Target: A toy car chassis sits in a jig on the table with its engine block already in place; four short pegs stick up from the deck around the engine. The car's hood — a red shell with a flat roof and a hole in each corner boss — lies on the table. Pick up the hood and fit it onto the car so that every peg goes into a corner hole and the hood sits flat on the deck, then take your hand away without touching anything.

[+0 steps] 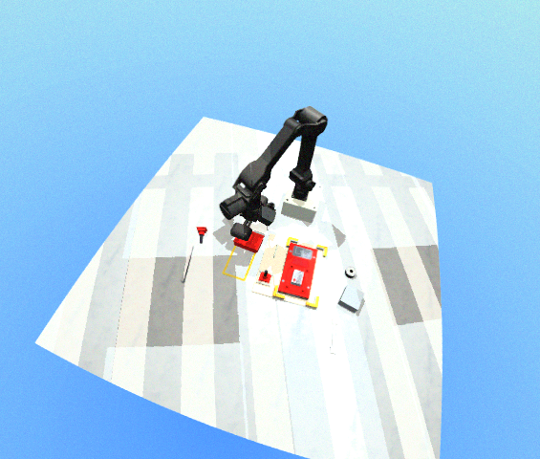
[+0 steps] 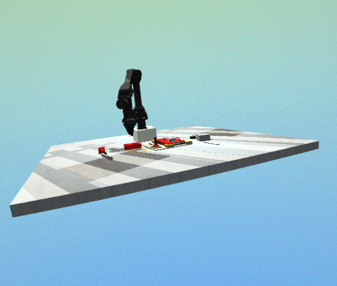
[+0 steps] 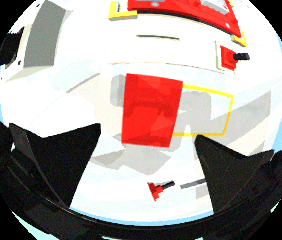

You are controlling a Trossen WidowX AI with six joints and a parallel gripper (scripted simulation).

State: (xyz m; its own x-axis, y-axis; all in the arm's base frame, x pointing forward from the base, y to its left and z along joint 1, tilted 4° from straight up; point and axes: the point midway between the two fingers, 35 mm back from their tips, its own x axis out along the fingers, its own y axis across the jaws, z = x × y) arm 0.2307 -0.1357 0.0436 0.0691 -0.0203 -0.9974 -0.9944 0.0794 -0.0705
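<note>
Now: the red hood 6 cm below my gripper tip. Round my gripper tip: grey block: 11 cm ahead, 41 cm to the left, 6 cm below; thin grey rod: 17 cm ahead, 17 cm to the right, 7 cm below; small ring: 1 cm ahead, 40 cm to the left, 7 cm below.
</note>
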